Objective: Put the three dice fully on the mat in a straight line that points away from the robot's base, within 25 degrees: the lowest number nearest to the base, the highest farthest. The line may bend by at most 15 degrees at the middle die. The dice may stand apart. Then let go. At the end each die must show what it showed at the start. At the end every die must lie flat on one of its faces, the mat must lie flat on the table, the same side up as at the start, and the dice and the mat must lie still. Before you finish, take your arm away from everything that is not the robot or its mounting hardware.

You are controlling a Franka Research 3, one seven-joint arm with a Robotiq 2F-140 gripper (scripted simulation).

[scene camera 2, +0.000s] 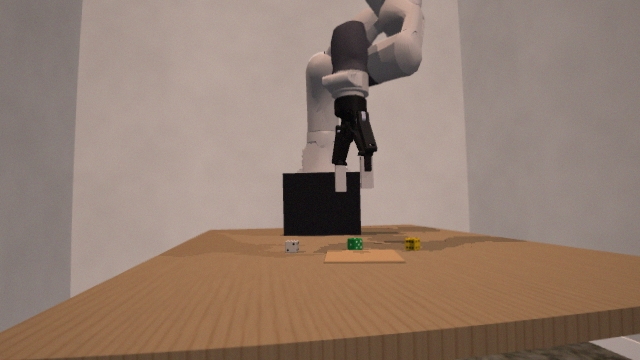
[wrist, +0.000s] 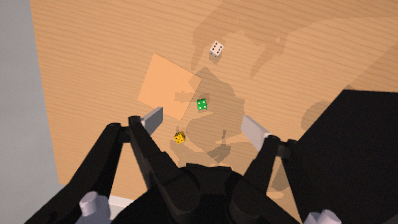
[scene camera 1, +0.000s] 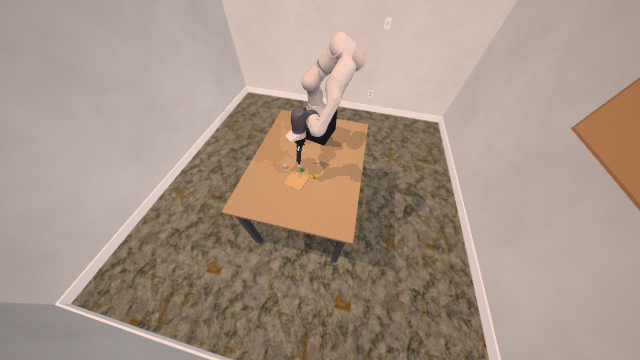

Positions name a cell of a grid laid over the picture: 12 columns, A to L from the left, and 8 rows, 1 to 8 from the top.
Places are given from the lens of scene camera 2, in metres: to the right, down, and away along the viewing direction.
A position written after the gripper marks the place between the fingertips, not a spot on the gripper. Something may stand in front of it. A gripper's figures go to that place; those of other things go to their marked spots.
gripper (scene camera 2: G5): 0.07, 0.02, 0.75
tan mat (scene camera 2: G6): 0.03, 0.14, 0.63
